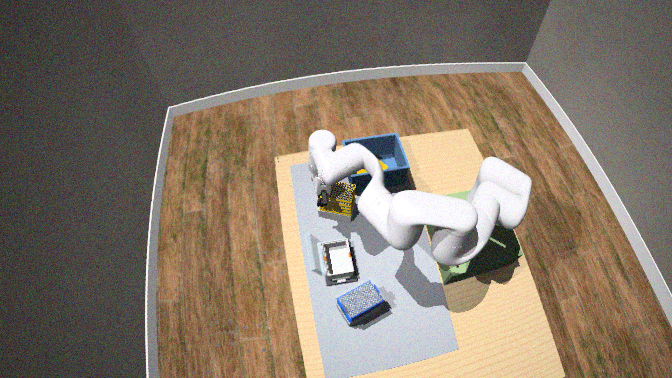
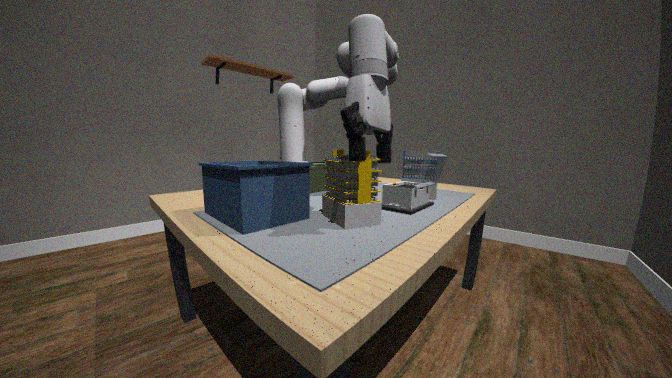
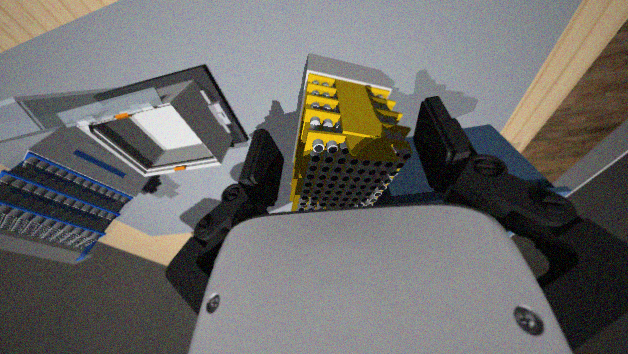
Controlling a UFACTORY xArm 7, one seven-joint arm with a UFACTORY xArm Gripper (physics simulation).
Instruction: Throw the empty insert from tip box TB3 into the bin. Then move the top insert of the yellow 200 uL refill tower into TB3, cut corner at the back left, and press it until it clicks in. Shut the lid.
The gripper [image 3: 340, 132] is open and holds nothing. Also in view: a clear lid [image 3: 36, 114].
